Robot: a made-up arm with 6 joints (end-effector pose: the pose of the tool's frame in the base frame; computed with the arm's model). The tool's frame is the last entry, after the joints. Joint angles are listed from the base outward.
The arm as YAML. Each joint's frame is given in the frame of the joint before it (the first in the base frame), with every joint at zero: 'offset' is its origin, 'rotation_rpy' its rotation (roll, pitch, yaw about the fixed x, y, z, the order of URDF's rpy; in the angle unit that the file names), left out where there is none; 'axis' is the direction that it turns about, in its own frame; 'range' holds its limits. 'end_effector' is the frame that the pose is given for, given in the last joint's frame.
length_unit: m
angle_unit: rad
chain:
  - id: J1
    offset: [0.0, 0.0, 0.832]
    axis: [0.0, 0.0, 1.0]
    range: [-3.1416, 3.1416]
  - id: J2
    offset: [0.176, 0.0, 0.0]
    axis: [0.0, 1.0, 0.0]
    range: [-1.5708, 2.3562]
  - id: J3
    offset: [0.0, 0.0, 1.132]
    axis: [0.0, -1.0, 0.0]
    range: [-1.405, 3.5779]
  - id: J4
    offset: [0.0, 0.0, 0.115]
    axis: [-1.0, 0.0, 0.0]
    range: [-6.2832, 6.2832]
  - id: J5
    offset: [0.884, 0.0, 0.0]
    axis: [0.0, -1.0, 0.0]
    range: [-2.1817, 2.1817]
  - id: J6
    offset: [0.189, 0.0, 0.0]
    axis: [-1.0, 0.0, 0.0]
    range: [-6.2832, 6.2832]
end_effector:
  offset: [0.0, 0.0, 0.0]
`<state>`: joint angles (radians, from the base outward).
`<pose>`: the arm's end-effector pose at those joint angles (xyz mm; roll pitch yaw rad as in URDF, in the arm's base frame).
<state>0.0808 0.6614 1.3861 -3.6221 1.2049 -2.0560</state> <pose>1599.4 211.4 2325.1 -0.7016 0.3928 0.5669</pose>
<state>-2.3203 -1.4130 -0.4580 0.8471 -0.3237 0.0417</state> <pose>232.2 315.6 1921.2 -0.6495 -0.7106 -2.6402</pose>
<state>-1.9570 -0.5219 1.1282 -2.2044 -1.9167 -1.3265</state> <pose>386.2 569.3 2613.2 1.2574 0.3921 0.2224</pose>
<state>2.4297 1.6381 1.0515 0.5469 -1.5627 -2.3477</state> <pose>-1463.1 1392.2 227.0 -0.1249 0.7978 0.1282</pose>
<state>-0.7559 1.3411 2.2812 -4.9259 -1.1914 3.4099</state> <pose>1176.1 -1344.5 1906.1 2.2469 -0.1841 -1.9327</pose>
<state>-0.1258 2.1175 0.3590 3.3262 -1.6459 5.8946</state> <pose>1269.9 -125.7 -667.1 -2.7185 0.1094 0.0594</pose>
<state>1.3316 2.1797 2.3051 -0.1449 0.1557 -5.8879</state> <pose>513.2 2086.7 461.3 -0.2457 -0.2794 1.3083</pose>
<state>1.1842 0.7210 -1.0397 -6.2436 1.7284 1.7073</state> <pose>392.1 982.8 786.4 -1.6998 0.0322 1.2233</pose>
